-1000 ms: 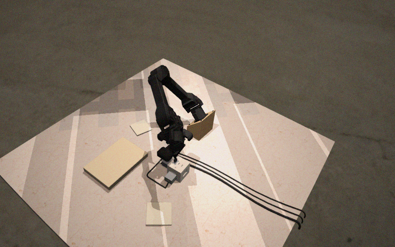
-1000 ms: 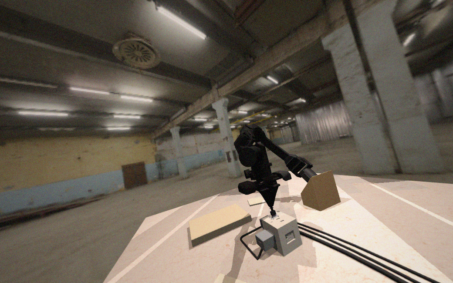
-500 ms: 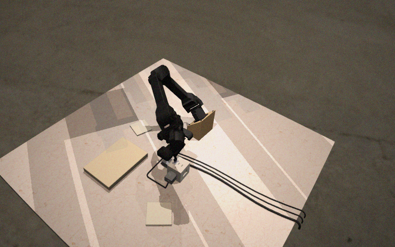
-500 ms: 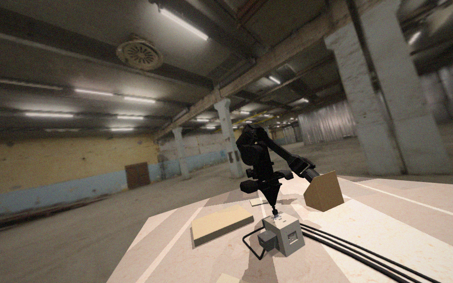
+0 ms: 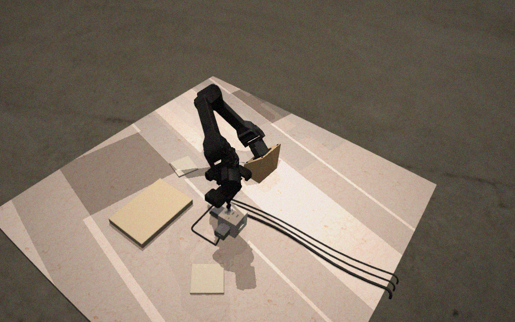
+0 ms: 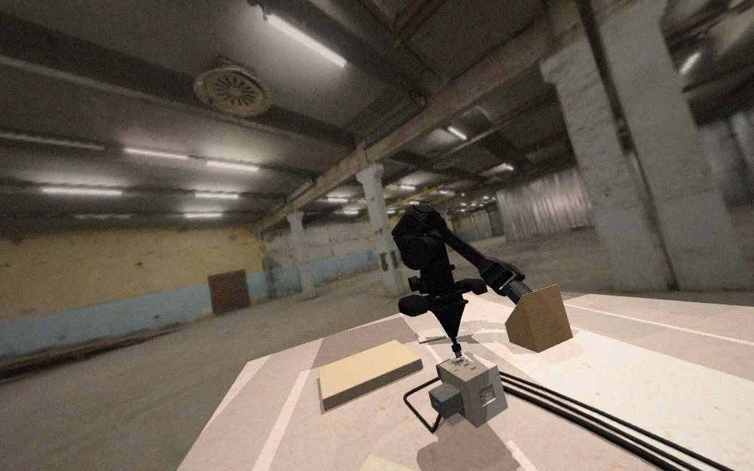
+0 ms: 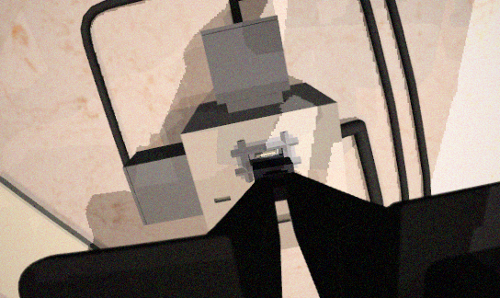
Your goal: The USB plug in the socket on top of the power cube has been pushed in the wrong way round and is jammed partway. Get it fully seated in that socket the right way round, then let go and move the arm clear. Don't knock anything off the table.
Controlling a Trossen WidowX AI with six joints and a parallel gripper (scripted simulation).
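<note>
Now: the usb socket 50 mm below my gripper tip and 10 mm to the left of it. Round my gripper tip: black usb plug (20 mm below); tan board (260 mm to the right, 110 mm below, 110 mm ahead).
</note>
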